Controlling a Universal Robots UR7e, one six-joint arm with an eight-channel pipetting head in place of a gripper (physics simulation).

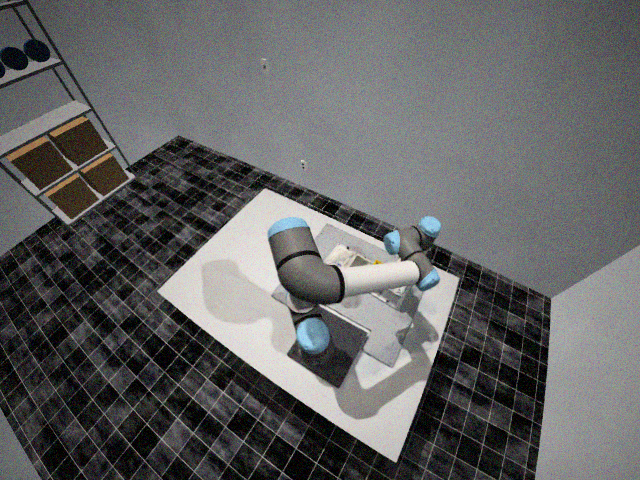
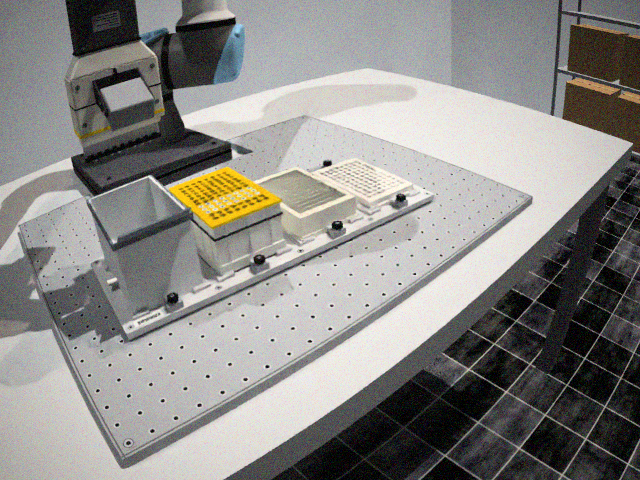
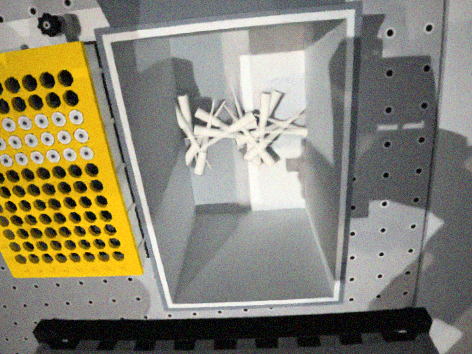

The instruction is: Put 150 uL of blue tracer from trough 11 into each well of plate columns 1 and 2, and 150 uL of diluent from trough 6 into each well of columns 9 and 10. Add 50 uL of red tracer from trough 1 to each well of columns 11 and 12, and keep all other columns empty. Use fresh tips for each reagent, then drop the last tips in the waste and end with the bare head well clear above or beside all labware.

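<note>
My pipetting head [image 2: 123, 146] [image 3: 232, 342] is bare, with no tips on its nozzles. It is raised above the rim height of the grey waste bin [image 2: 149, 268] [image 3: 260, 260]; its exact sideways offset from the bin is unclear. Several loose white tips [image 3: 225, 131] lie crossed on the bin floor. The yellow tip rack [image 2: 235, 248] [image 3: 45, 59] stands beside the bin, with three adjacent columns of white tips and empty holes on both sides of them. The trough block [image 2: 323, 219] stands beyond the rack; its liquids cannot be made out. The white well plate [image 2: 385, 195] is farthest along; well contents are too small to tell.
The labware stands in a row on a white rail [image 2: 217, 287] with black knobs [image 2: 258, 261] along its front, on a perforated board [image 2: 289, 330]. The robot's dark base plate [image 1: 330, 361] is behind the row. A shelf unit [image 1: 98, 126] stands far from the table.
</note>
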